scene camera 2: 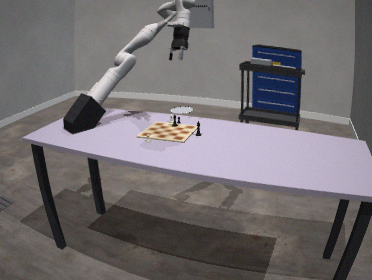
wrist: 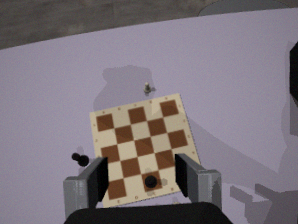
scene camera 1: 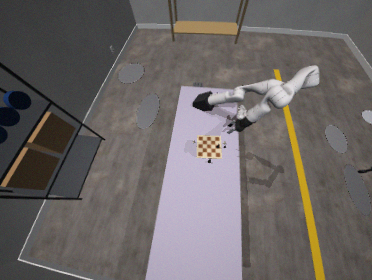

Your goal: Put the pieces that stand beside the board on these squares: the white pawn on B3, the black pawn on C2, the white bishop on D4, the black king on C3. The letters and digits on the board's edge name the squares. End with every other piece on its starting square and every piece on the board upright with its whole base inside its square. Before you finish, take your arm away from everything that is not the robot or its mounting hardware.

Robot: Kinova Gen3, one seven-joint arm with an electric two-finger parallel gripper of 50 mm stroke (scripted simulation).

Scene:
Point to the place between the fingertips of my gripper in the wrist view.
141,169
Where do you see a chessboard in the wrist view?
At 140,139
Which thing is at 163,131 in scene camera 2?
A chessboard.

